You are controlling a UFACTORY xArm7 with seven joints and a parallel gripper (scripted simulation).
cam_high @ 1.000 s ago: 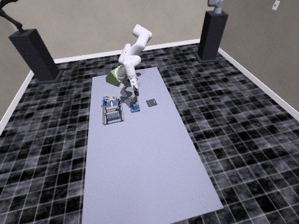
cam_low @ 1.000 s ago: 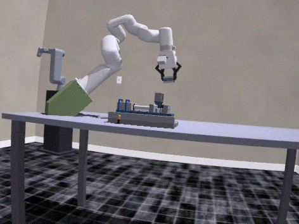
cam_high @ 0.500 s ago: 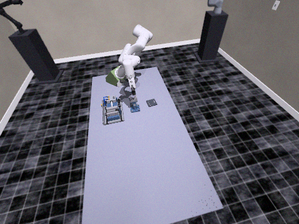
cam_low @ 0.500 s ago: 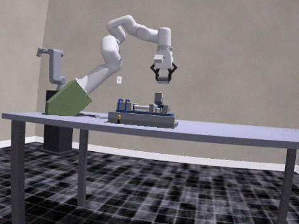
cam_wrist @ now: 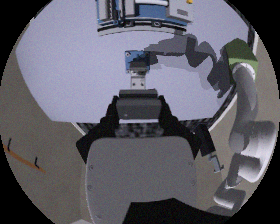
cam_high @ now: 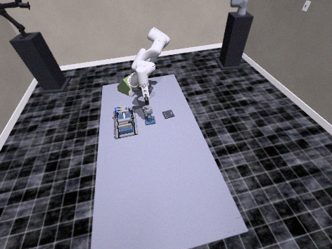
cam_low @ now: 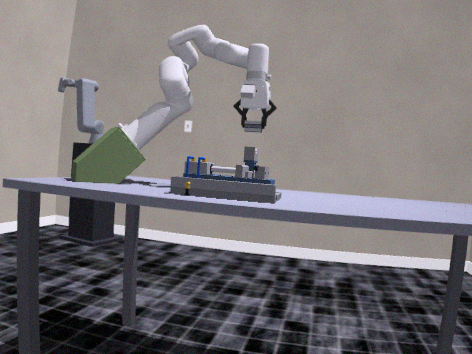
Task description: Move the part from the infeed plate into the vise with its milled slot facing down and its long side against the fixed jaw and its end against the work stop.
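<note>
My hand is 1 cm to the left of the part and 1 cm above it. Also, from my hand: air cylinder 8 cm behind, 23 cm to the right, 17 cm below; then blue vise bed 1 cm ahead, 21 cm to the right, 21 cm below.
</note>
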